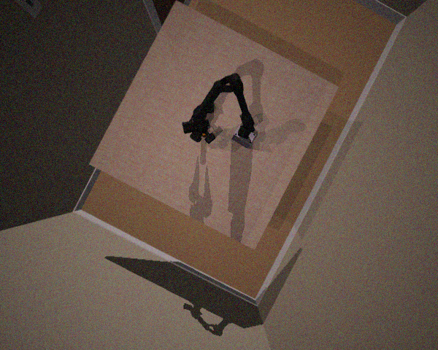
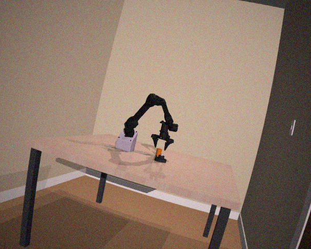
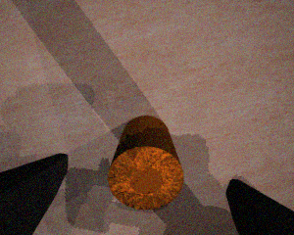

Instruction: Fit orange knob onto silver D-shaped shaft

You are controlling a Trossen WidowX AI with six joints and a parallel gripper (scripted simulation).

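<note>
Right now my gripper tip is 2 cm above the orange knob. Also, from my gripper tip: dark round pedestal: 19 cm to the right, 4 cm ahead, 3 cm below.
</note>
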